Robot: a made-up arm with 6 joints. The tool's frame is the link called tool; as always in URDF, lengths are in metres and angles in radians. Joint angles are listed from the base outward.
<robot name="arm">
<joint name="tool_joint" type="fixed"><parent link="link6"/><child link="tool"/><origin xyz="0.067 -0.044 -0.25" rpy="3.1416 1.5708 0"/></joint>
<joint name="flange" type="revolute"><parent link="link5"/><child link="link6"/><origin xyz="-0.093 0.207 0.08" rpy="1.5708 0 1.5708"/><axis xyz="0 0 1"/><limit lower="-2.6" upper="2.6"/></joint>
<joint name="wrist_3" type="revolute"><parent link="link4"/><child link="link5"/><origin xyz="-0.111 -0.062 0.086" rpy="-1.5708 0 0"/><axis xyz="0 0 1"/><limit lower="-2.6" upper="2.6"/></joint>
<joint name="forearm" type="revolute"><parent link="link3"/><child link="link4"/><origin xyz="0.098 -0.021 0.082" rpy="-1.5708 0 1.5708"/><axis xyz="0 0 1"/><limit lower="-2.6" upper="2.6"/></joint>
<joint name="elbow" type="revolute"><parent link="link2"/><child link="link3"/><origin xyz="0.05 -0.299 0.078" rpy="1.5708 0 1.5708"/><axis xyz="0 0 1"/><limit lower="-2.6" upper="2.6"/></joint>
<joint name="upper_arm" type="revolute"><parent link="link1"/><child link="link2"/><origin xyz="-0.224 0.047 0.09" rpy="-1.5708 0 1.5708"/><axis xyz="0 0 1"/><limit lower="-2.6" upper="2.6"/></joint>
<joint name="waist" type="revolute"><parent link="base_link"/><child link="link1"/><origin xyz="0 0 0.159" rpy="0 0 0"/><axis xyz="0 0 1"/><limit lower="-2.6" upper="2.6"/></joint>
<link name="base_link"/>
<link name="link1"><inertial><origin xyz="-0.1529 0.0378 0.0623"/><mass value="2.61"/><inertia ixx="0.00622" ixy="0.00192" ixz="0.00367" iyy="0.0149" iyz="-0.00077" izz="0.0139"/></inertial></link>
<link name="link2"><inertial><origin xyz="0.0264 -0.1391 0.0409"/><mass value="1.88"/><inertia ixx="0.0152" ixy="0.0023" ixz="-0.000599" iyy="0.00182" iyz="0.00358" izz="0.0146"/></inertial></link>
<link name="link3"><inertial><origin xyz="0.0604 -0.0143 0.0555"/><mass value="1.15"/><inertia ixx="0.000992" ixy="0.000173" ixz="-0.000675" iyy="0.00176" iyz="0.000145" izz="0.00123"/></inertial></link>
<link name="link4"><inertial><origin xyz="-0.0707 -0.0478 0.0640"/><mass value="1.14"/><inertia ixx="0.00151" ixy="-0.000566" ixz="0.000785" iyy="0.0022" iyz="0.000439" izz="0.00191"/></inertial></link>
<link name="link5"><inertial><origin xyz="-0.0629 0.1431 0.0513"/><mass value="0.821"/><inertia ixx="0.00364" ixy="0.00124" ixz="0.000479" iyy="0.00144" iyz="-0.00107" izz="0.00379"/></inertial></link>
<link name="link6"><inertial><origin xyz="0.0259 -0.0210 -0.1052"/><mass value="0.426"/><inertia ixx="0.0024" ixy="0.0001" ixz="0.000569" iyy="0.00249" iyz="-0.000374" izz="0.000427"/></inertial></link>
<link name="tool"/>
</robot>
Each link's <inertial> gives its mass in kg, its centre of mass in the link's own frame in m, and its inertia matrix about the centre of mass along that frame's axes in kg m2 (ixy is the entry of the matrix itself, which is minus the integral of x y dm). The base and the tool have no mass. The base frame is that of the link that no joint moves.
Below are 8 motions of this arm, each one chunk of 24 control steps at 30 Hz.
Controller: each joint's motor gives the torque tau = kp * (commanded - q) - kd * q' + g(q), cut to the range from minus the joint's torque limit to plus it. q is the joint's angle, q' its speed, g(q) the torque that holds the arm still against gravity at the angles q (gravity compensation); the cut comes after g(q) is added. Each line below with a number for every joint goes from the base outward.
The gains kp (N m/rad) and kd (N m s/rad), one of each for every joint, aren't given. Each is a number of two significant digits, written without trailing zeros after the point. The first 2 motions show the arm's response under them.
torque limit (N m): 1.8 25 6.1 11 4.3 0.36
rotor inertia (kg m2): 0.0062 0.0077 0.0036 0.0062 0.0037 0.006
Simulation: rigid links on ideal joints. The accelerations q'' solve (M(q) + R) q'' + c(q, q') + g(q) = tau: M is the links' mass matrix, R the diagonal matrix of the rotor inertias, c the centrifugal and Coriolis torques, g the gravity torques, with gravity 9.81 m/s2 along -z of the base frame. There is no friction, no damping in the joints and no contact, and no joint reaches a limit. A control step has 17 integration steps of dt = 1/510 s. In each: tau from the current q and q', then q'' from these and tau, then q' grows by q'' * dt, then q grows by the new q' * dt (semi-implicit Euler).
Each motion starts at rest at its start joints. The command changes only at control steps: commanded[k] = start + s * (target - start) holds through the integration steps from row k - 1 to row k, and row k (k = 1, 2, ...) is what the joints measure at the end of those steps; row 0 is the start. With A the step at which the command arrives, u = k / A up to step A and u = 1 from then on. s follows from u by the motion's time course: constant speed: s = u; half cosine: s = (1 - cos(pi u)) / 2; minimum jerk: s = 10 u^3 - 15 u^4 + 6 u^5; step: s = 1 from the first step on.
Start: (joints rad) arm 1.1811 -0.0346 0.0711 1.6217 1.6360 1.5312
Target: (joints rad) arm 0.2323 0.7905 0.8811 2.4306 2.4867 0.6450
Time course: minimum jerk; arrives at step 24
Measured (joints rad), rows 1 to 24:
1: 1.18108 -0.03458 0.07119 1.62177 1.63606 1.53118
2: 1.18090 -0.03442 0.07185 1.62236 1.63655 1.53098
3: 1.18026 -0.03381 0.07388 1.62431 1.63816 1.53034
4: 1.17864 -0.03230 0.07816 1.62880 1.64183 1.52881
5: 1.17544 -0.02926 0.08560 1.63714 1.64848 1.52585
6: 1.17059 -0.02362 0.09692 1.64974 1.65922 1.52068
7: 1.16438 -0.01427 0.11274 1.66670 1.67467 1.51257
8: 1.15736 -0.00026 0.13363 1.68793 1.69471 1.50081
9: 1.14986 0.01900 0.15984 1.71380 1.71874 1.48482
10: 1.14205 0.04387 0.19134 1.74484 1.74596 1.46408
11: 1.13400 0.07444 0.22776 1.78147 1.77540 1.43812
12: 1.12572 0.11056 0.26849 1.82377 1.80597 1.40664
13: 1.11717 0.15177 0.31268 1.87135 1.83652 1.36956
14: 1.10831 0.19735 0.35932 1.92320 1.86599 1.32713
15: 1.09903 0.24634 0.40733 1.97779 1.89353 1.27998
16: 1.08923 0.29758 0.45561 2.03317 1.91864 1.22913
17: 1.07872 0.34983 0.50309 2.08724 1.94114 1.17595
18: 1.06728 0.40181 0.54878 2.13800 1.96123 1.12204
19: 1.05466 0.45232 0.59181 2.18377 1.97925 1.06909
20: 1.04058 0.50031 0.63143 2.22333 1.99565 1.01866
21: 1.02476 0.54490 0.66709 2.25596 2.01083 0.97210
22: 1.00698 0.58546 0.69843 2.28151 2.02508 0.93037
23: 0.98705 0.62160 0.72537 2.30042 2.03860 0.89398
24: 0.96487 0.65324 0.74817 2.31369 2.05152 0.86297
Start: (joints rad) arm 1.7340 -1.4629 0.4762 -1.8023 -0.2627 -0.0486
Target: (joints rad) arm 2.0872 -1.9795 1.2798 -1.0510 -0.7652 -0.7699
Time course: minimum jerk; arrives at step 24
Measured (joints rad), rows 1 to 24:
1: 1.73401 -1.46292 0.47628 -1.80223 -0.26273 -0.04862
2: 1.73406 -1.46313 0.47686 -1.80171 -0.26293 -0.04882
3: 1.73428 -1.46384 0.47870 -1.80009 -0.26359 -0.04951
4: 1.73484 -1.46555 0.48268 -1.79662 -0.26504 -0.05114
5: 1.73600 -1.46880 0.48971 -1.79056 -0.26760 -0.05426
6: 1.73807 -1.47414 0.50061 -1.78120 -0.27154 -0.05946
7: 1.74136 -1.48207 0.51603 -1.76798 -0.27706 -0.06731
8: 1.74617 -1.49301 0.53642 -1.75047 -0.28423 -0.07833
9: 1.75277 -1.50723 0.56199 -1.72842 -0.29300 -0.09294
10: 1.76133 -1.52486 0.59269 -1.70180 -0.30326 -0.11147
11: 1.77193 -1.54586 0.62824 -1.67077 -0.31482 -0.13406
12: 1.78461 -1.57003 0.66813 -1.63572 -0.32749 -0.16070
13: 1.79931 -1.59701 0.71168 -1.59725 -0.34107 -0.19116
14: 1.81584 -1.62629 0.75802 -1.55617 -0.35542 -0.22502
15: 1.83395 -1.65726 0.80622 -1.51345 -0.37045 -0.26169
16: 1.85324 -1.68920 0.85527 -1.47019 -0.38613 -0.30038
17: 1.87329 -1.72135 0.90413 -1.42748 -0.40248 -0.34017
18: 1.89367 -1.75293 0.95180 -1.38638 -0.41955 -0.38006
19: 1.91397 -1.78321 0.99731 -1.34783 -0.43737 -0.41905
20: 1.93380 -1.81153 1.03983 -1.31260 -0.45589 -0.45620
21: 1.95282 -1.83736 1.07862 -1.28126 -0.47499 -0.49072
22: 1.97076 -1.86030 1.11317 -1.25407 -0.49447 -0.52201
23: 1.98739 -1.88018 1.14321 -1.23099 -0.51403 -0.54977
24: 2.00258 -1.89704 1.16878 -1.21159 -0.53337 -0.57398
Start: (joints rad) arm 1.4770 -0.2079 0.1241 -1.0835 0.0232 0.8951
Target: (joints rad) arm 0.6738 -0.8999 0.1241 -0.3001 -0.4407 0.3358
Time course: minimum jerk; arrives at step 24
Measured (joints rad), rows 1 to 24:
1: 1.47695 -0.20796 0.12411 -1.08348 0.02323 0.89510
2: 1.47658 -0.20844 0.12418 -1.08330 0.02341 0.89508
3: 1.47538 -0.20995 0.12433 -1.08271 0.02387 0.89498
4: 1.47270 -0.21326 0.12457 -1.08130 0.02464 0.89462
5: 1.46784 -0.21913 0.12490 -1.07854 0.02562 0.89375
6: 1.46011 -0.22828 0.12529 -1.07384 0.02662 0.89202
7: 1.44890 -0.24126 0.12571 -1.06659 0.02730 0.88904
8: 1.43375 -0.25845 0.12612 -1.05618 0.02729 0.88438
9: 1.41434 -0.28002 0.12650 -1.04209 0.02613 0.87766
10: 1.39050 -0.30596 0.12681 -1.02393 0.02337 0.86851
11: 1.36225 -0.33606 0.12708 -1.00146 0.01860 0.85666
12: 1.32978 -0.36989 0.12731 -0.97461 0.01140 0.84192
13: 1.29348 -0.40686 0.12755 -0.94350 0.00149 0.82419
14: 1.25390 -0.44624 0.12785 -0.90842 -0.01133 0.80353
15: 1.21178 -0.48717 0.12828 -0.86982 -0.02708 0.78006
16: 1.16794 -0.52873 0.12887 -0.82829 -0.04561 0.75404
17: 1.12334 -0.56995 0.12962 -0.78451 -0.06655 0.72580
18: 1.07893 -0.60990 0.13048 -0.73930 -0.08939 0.69578
19: 1.03565 -0.64770 0.13137 -0.69350 -0.11344 0.66445
20: 0.99434 -0.68262 0.13219 -0.64805 -0.13794 0.63237
21: 0.95570 -0.71406 0.13283 -0.60391 -0.16215 0.60015
22: 0.92029 -0.74165 0.13322 -0.56198 -0.18538 0.56842
23: 0.88843 -0.76528 0.13333 -0.52307 -0.20709 0.53784
24: 0.86019 -0.78516 0.13316 -0.48779 -0.22695 0.50905

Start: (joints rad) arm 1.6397 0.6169 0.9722 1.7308 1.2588 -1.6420
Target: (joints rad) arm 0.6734 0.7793 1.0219 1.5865 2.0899 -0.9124
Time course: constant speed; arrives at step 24
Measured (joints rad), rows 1 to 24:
1: 1.63893 0.61704 0.97220 1.73150 1.25830 -1.64110
2: 1.63686 0.61774 0.97242 1.73346 1.25833 -1.63777
3: 1.63347 0.61916 0.97286 1.73633 1.25986 -1.63133
4: 1.62886 0.62125 0.97351 1.73956 1.26328 -1.62172
5: 1.62305 0.62397 0.97432 1.74270 1.26860 -1.60920
6: 1.61606 0.62724 0.97530 1.74543 1.27575 -1.59411
7: 1.60789 0.63101 0.97642 1.74755 1.28463 -1.57680
8: 1.59853 0.63526 0.97766 1.74894 1.29513 -1.55761
9: 1.58797 0.63992 0.97902 1.74954 1.30715 -1.53682
10: 1.57620 0.64498 0.98047 1.74931 1.32056 -1.51467
11: 1.56318 0.65039 0.98201 1.74828 1.33528 -1.49138
12: 1.54891 0.65612 0.98362 1.74648 1.35119 -1.46710
13: 1.53334 0.66213 0.98530 1.74396 1.36821 -1.44198
14: 1.51646 0.66839 0.98704 1.74080 1.38627 -1.41613
15: 1.49824 0.67488 0.98883 1.73707 1.40527 -1.38963
16: 1.47865 0.68154 0.99066 1.73286 1.42517 -1.36257
17: 1.45767 0.68837 0.99254 1.72824 1.44588 -1.33501
18: 1.43526 0.69533 0.99444 1.72329 1.46736 -1.30701
19: 1.41141 0.70240 0.99636 1.71811 1.48955 -1.27860
20: 1.38609 0.70955 0.99831 1.71277 1.51240 -1.24983
21: 1.35927 0.71676 1.00027 1.70733 1.53587 -1.22074
22: 1.33094 0.72402 1.00224 1.70186 1.55991 -1.19135
23: 1.30107 0.73130 1.00422 1.69643 1.58449 -1.16170
24: 1.26963 0.73860 1.00619 1.69108 1.60956 -1.13181

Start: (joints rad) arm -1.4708 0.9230 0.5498 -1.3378 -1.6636 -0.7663
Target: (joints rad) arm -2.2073 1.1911 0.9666 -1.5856 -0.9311 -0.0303
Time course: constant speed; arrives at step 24
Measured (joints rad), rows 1 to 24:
1: -1.47191 0.92346 0.55291 -1.33936 -1.66157 -0.76526
2: -1.47501 0.92497 0.55893 -1.34229 -1.65663 -0.76210
3: -1.48036 0.92780 0.56704 -1.34627 -1.64913 -0.75654
4: -1.48804 0.93200 0.57676 -1.35112 -1.63948 -0.74853
5: -1.49805 0.93747 0.58776 -1.35674 -1.62802 -0.73812
6: -1.51034 0.94405 0.59982 -1.36303 -1.61503 -0.72542
7: -1.52489 0.95157 0.61274 -1.36991 -1.60068 -0.71061
8: -1.54165 0.95987 0.62639 -1.37730 -1.58510 -0.69387
9: -1.56061 0.96880 0.64064 -1.38513 -1.56842 -0.67539
10: -1.58167 0.97826 0.65536 -1.39333 -1.55082 -0.65538
11: -1.60467 0.98816 0.67044 -1.40181 -1.53254 -0.63401
12: -1.62937 0.99840 0.68581 -1.41050 -1.51381 -0.61144
13: -1.65552 1.00893 0.70139 -1.41935 -1.49484 -0.58778
14: -1.68282 1.01967 0.71718 -1.42830 -1.47572 -0.56312
15: -1.71104 1.03056 0.73316 -1.43735 -1.45648 -0.53755
16: -1.73998 1.04156 0.74931 -1.44648 -1.43708 -0.51115
17: -1.76947 1.05263 0.76562 -1.45570 -1.41744 -0.48401
18: -1.79939 1.06375 0.78207 -1.46501 -1.39750 -0.45623
19: -1.82961 1.07490 0.79865 -1.47442 -1.37719 -0.42792
20: -1.86006 1.08608 0.81535 -1.48391 -1.35646 -0.39915
21: -1.89066 1.09726 0.83213 -1.49348 -1.33528 -0.37002
22: -1.92135 1.10845 0.84900 -1.50315 -1.31360 -0.34059
23: -1.95209 1.11965 0.86594 -1.51289 -1.29142 -0.31093
24: -1.98284 1.13084 0.88294 -1.52270 -1.26873 -0.28107

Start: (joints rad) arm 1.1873 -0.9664 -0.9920 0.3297 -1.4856 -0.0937
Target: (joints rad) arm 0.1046 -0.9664 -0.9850 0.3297 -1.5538 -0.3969
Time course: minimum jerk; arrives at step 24
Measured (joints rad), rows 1 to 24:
1: 1.18726 -0.96642 -0.99201 0.32969 -1.48560 -0.09370
2: 1.18692 -0.96657 -0.99207 0.32965 -1.48563 -0.09373
3: 1.18575 -0.96705 -0.99225 0.32948 -1.48569 -0.09387
4: 1.18296 -0.96802 -0.99260 0.32909 -1.48583 -0.09425
5: 1.17765 -0.96963 -0.99314 0.32839 -1.48605 -0.09510
6: 1.16903 -0.97183 -0.99383 0.32733 -1.48639 -0.09667
7: 1.15661 -0.97443 -0.99460 0.32596 -1.48686 -0.09928
8: 1.14006 -0.97721 -0.99534 0.32438 -1.48752 -0.10318
9: 1.11926 -0.97996 -0.99599 0.32272 -1.48842 -0.10861
10: 1.09435 -0.98247 -0.99648 0.32112 -1.48965 -0.11571
11: 1.06536 -0.98469 -0.99683 0.31967 -1.49128 -0.12455
12: 1.03231 -0.98664 -0.99704 0.31842 -1.49336 -0.13507
13: 0.99516 -0.98837 -0.99713 0.31734 -1.49594 -0.14718
14: 0.95390 -0.98992 -0.99713 0.31644 -1.49906 -0.16071
15: 0.90851 -0.99136 -0.99705 0.31567 -1.50271 -0.17543
16: 0.85898 -0.99271 -0.99691 0.31504 -1.50692 -0.19107
17: 0.80530 -0.99401 -0.99673 0.31450 -1.51166 -0.20732
18: 0.74748 -0.99529 -0.99653 0.31406 -1.51693 -0.22383
19: 0.68555 -0.99655 -0.99631 0.31369 -1.52270 -0.24027
20: 0.62101 -0.99705 -0.99565 0.31359 -1.52881 -0.25645
21: 0.55822 -0.99512 -0.99409 0.31447 -1.53509 -0.27227
22: 0.49938 -0.99096 -0.99192 0.31660 -1.54133 -0.28724
23: 0.44536 -0.98539 -0.98951 0.31970 -1.54723 -0.30087
24: 0.39564 -0.97959 -0.98726 0.32319 -1.55255 -0.31285

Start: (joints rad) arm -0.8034 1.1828 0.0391 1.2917 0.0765 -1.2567
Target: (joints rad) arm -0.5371 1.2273 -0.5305 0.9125 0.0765 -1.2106
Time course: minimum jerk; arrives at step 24
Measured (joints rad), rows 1 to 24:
1: -0.80339 1.18280 0.03905 1.29171 0.07649 -1.25670
2: -0.80332 1.18282 0.03864 1.29177 0.07645 -1.25667
3: -0.80308 1.18287 0.03738 1.29184 0.07635 -1.25658
4: -0.80247 1.18300 0.03462 1.29176 0.07621 -1.25636
5: -0.80128 1.18322 0.02973 1.29126 0.07606 -1.25594
6: -0.79925 1.18360 0.02211 1.28996 0.07592 -1.25529
7: -0.79616 1.18419 0.01128 1.28742 0.07582 -1.25435
8: -0.79177 1.18504 -0.00312 1.28319 0.07573 -1.25310
9: -0.78594 1.18622 -0.02126 1.27686 0.07562 -1.25150
10: -0.77855 1.18779 -0.04312 1.26808 0.07540 -1.24954
11: -0.76955 1.18980 -0.06853 1.25660 0.07498 -1.24716
12: -0.75899 1.19226 -0.09713 1.24232 0.07428 -1.24434
13: -0.74697 1.19516 -0.12839 1.22527 0.07323 -1.24106
14: -0.73370 1.19846 -0.16169 1.20566 0.07181 -1.23734
15: -0.71942 1.20205 -0.19629 1.18383 0.07005 -1.23323
16: -0.70445 1.20578 -0.23140 1.16029 0.06808 -1.22886
17: -0.68914 1.20950 -0.26623 1.13563 0.06605 -1.22438
18: -0.67382 1.21301 -0.30000 1.11051 0.06418 -1.22002
19: -0.65885 1.21616 -0.33200 1.08562 0.06267 -1.21601
20: -0.64452 1.21879 -0.36163 1.06160 0.06172 -1.21260
21: -0.63109 1.22083 -0.38838 1.03903 0.06146 -1.20998
22: -0.61876 1.22225 -0.41197 1.01837 0.06192 -1.20830
23: -0.60766 1.22309 -0.43227 0.99994 0.06304 -1.20758
24: -0.59783 1.22344 -0.44942 0.98391 0.06468 -1.20777

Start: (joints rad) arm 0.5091 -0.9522 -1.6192 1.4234 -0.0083 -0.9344
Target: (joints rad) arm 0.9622 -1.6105 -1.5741 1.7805 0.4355 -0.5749
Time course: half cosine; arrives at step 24
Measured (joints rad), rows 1 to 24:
1: 0.50914 -0.95232 -1.61913 1.42357 -0.00815 -0.93430
2: 0.50939 -0.95290 -1.61887 1.42439 -0.00747 -0.93383
3: 0.51013 -0.95441 -1.61829 1.42652 -0.00587 -0.93270
4: 0.51169 -0.95738 -1.61733 1.43051 -0.00302 -0.93067
5: 0.51439 -0.96231 -1.61595 1.43678 0.00129 -0.92753
6: 0.51856 -0.96965 -1.61415 1.44555 0.00716 -0.92314
7: 0.52443 -0.97978 -1.61196 1.45685 0.01465 -0.91739
8: 0.53216 -0.99302 -1.60943 1.47053 0.02373 -0.91023
9: 0.54182 -1.00958 -1.60665 1.48632 0.03436 -0.90165
10: 0.55348 -1.02954 -1.60371 1.50383 0.04645 -0.89169
11: 0.56722 -1.05286 -1.60069 1.52261 0.05987 -0.88044
12: 0.58307 -1.07939 -1.59770 1.54218 0.07451 -0.86803
13: 0.60100 -1.10890 -1.59481 1.56210 0.09026 -0.85461
14: 0.62087 -1.14108 -1.59210 1.58191 0.10697 -0.84037
15: 0.64242 -1.17556 -1.58964 1.60116 0.12445 -0.82552
16: 0.66528 -1.21186 -1.58749 1.61940 0.14246 -0.81029
17: 0.68912 -1.24944 -1.58568 1.63625 0.16073 -0.79486
18: 0.71355 -1.28767 -1.58426 1.65137 0.17896 -0.77943
19: 0.73819 -1.32590 -1.58322 1.66449 0.19684 -0.76414
20: 0.76267 -1.36347 -1.58258 1.67540 0.21403 -0.74912
21: 0.78657 -1.39971 -1.58233 1.68397 0.23021 -0.73452
22: 0.80950 -1.43398 -1.58246 1.69011 0.24507 -0.72045
23: 0.83109 -1.46568 -1.58295 1.69379 0.25829 -0.70701
24: 0.85098 -1.49424 -1.58378 1.69503 0.26963 -0.69433

